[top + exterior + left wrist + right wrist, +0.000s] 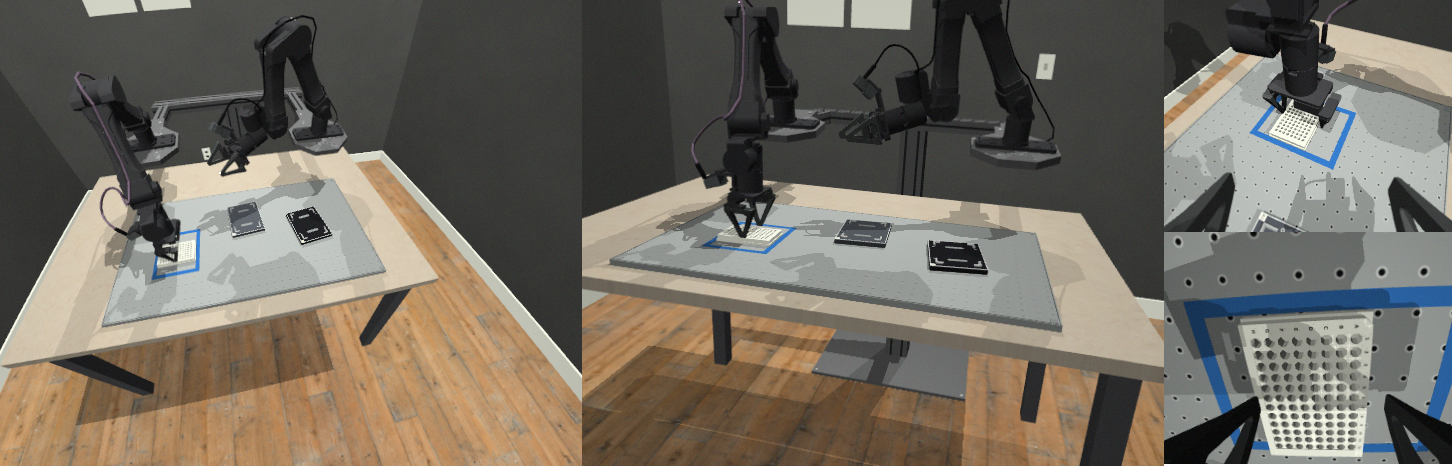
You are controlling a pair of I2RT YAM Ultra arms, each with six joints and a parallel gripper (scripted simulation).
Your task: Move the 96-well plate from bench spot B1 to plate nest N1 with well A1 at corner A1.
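The white 96-well plate is 1 cm below my right hand and 1 cm ahead of it. The rest, counted from my right hand: black plate nest 47 cm to the left, 9 cm behind, 2 cm below.
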